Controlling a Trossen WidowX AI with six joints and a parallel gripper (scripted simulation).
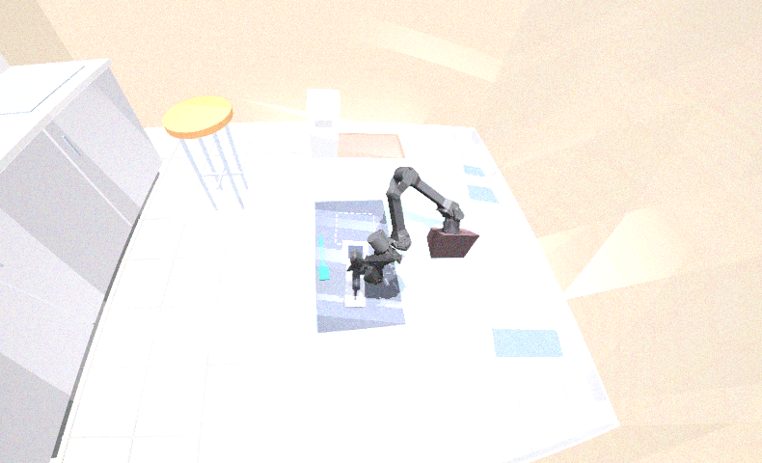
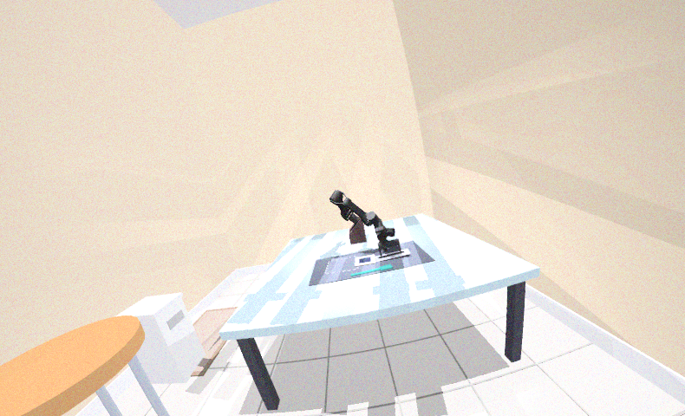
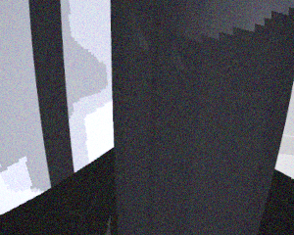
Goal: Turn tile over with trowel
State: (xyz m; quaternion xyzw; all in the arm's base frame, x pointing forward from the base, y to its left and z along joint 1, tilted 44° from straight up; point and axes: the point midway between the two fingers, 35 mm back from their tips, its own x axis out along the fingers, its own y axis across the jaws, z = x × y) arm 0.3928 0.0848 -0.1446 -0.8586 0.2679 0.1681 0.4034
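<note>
Right now the white tile is 2 cm behind my gripper tip, 13 cm to the right of it and 5 cm below it. From my gripper tip the other things lie so: grey mat (2 cm behind, 11 cm to the right, 7 cm below); then teal trowel (12 cm ahead, 7 cm to the right, 5 cm below).
</note>
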